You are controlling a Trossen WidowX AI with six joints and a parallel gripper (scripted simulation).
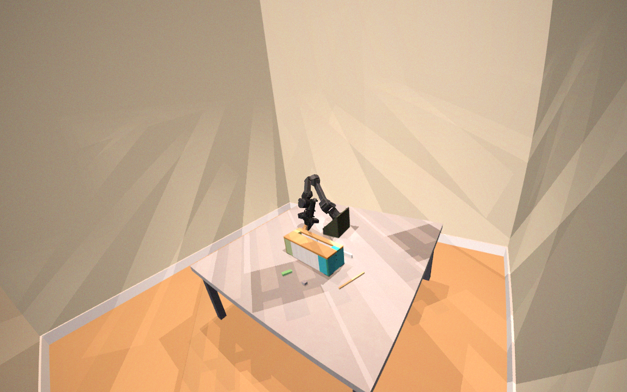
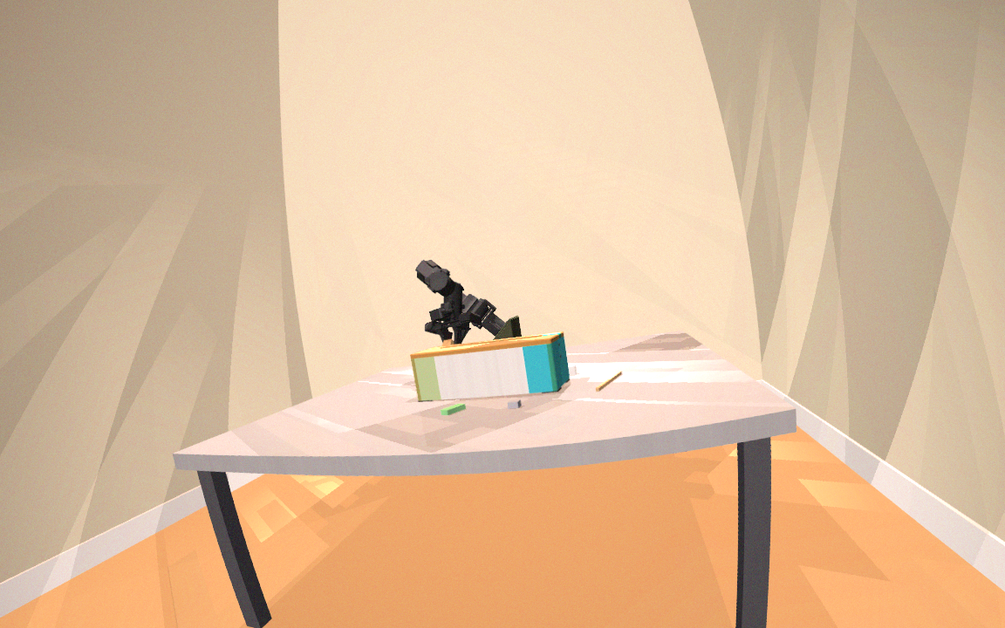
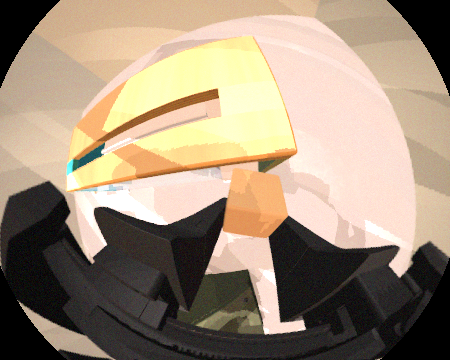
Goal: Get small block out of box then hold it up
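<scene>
My gripper tip is now 1 cm below the small orange block. Round my gripper tip: small grey cube: 30 cm ahead, 28 cm to the left, 10 cm below; then orange stick: 47 cm to the left, 13 cm ahead, 10 cm below; then box: 15 cm to the left, 7 cm ahead, 4 cm below.
</scene>
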